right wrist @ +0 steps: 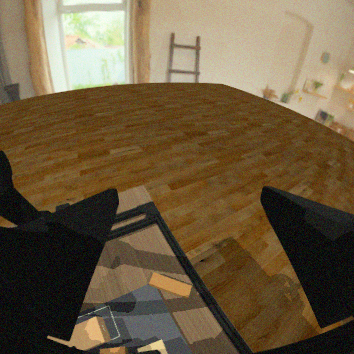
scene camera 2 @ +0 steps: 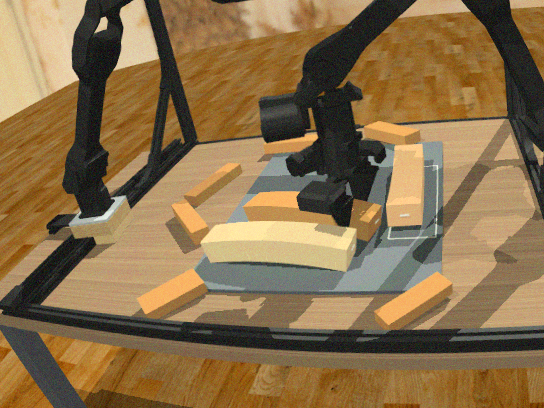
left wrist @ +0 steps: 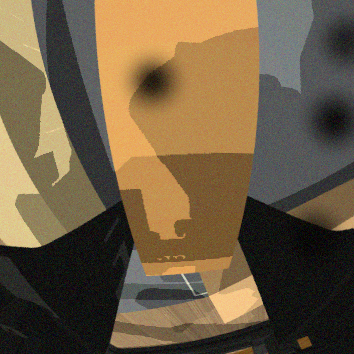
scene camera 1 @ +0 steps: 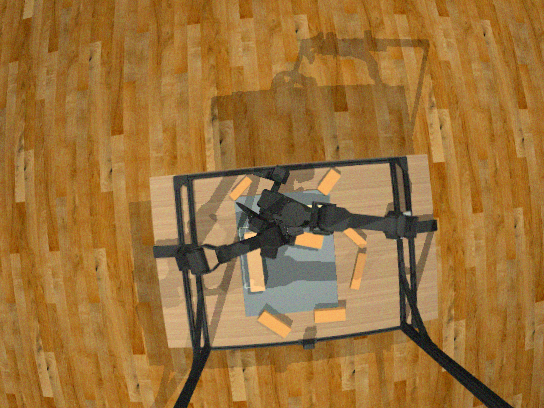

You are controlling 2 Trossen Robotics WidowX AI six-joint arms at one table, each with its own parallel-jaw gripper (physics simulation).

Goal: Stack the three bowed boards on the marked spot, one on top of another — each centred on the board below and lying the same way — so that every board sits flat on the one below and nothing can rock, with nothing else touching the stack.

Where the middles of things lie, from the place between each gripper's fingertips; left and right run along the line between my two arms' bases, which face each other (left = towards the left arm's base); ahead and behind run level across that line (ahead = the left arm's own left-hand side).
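Pale board (scene camera 2: 327, 246): 37 cm below my right hand, 9 cm behind it, 17 cm to the right of it.
My left hand: 1 cm below the pale board, 11 cm to the left of it, 7 cm short of it.
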